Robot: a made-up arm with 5 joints.
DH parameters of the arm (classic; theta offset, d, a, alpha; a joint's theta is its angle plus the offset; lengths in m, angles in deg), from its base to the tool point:
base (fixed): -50.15 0 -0.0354 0
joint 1: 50.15 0.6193 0.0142 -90
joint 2: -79.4 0 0.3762 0
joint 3: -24.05 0 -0.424 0
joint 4: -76.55 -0.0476 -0.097 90
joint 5: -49.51 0 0.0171 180
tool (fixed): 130.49 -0.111 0 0
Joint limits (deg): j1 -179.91..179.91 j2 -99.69..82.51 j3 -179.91..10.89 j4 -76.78..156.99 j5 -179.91..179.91
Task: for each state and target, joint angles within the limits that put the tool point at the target. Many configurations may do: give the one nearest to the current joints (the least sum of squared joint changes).
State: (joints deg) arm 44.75 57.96 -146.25 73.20 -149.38
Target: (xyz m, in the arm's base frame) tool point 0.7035 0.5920 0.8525
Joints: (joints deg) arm 40.51 57.27 -151.93 64.99 -148.69
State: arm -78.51 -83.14 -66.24 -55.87 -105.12
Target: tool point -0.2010 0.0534 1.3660
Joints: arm -26.50 -57.39 -81.39 -39.68 -100.66
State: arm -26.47 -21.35 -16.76 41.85 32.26
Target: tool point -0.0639 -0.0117 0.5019
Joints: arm -26.64 0.02 10.89 87.58 30.29
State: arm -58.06 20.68 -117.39 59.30 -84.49
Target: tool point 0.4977 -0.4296 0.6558
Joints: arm -36.30 22.82 -80.44 76.34 -83.63
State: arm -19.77 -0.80 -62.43 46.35 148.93
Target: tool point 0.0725 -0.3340 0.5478
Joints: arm -70.53 -6.21 -25.15 61.39 147.28
